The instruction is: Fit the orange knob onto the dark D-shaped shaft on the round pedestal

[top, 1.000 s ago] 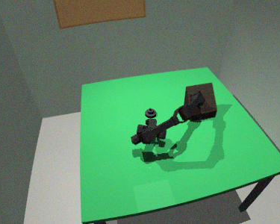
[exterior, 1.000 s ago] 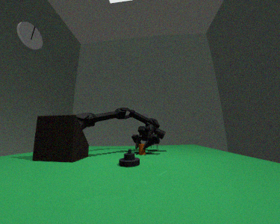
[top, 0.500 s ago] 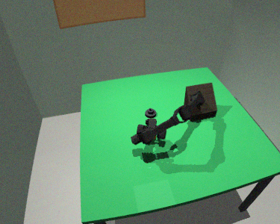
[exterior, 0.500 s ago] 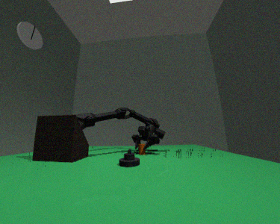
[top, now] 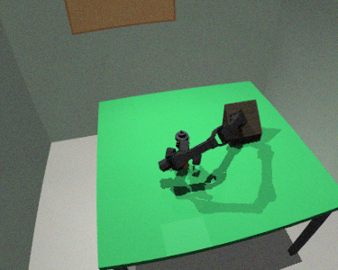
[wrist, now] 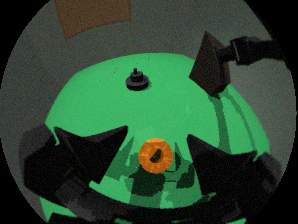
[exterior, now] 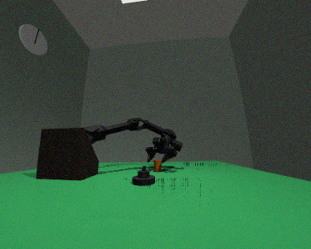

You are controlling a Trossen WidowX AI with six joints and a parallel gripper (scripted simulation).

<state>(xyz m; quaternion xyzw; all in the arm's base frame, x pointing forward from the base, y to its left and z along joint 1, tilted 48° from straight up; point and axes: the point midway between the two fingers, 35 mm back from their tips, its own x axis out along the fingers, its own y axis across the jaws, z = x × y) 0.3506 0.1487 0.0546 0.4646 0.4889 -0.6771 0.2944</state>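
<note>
Right now the orange knob is 2 cm ahead of my gripper tip, 2 cm to the left of it and 2 cm below it. Round my gripper tip: dark round pedestal: 3 cm behind, 20 cm to the right, 2 cm below.
</note>
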